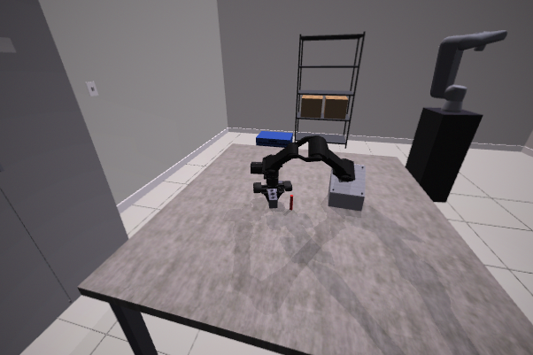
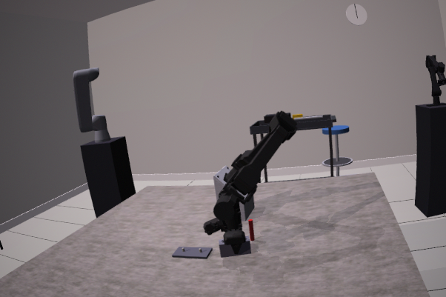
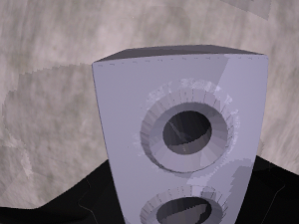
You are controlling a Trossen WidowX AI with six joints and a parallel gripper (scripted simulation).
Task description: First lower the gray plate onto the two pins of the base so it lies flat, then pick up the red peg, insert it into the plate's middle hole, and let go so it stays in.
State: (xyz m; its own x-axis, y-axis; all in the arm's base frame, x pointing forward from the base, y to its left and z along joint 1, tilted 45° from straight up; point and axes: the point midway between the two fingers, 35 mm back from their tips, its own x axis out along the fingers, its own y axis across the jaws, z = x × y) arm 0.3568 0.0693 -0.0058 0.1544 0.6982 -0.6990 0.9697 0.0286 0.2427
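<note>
Now: gripper tip 150 mm to the left of the dark base. The rest, counted from my gripper tip: gray plate (30 mm above); red peg (90 mm behind, 40 mm to the left, 30 mm above).
</note>
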